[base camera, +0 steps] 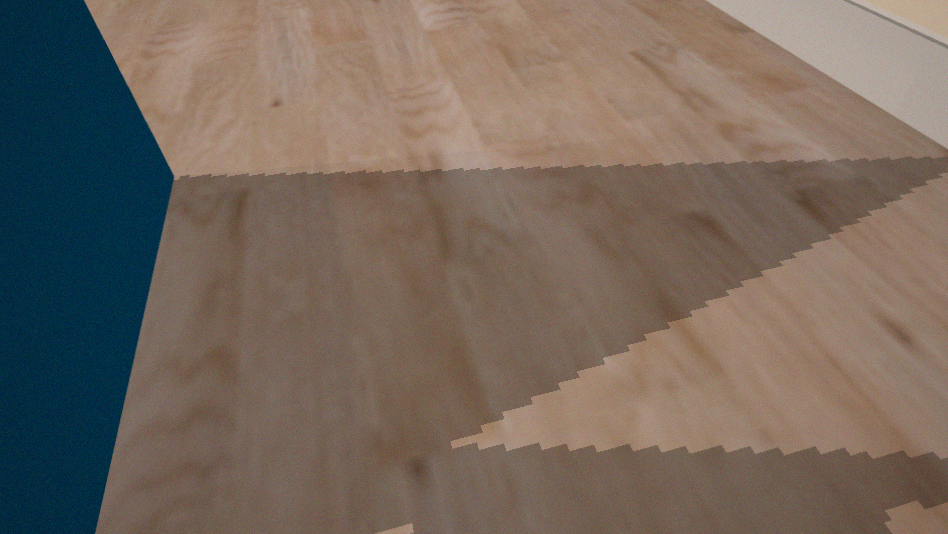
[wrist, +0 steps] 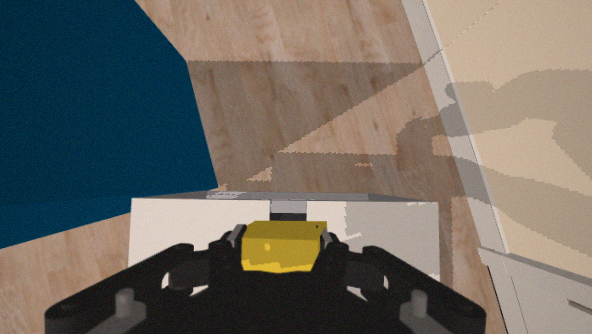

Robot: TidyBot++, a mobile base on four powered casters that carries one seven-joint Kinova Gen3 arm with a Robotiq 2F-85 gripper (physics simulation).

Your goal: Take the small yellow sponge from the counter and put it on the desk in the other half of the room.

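Places are measured from the arm's base along level axes (x ahead, y left, z up), in millimetres.
Pixels of known places: gripper, fingertip midpoint: [wrist: 280,237].
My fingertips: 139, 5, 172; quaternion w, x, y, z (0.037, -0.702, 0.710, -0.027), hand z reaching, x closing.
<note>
Behind a point stands the place of what it marks, as x, y, z.
The small yellow sponge [wrist: 281,252] {138, 4, 201} is between the fingertips at the bottom middle of the wrist view. My gripper [wrist: 280,237] {139, 5, 172} is shut on it, one fingertip against each side, and holds it up above the robot's white base [wrist: 200,220] {118, 139, -14}. Neither the gripper nor the sponge shows in the base camera view. The counter and the desk cannot be made out for certain in either view.
A large dark blue block or wall [base camera: 66,265] {356, 293, -300} [wrist: 95,110] {275, 269, 43} stands on the left, its edge close to the base's front left. Wooden floor [base camera: 398,298] {414, 91, -397} [wrist: 310,30] {723, -68, -397} runs ahead. A beige wall with a white baseboard [base camera: 842,59] {795, -426, -371} [wrist: 440,60] {584, -489, -320} is on the right. A white cabinet-like piece [wrist: 550,295] {-108, -692, -206} stands at lower right.
</note>
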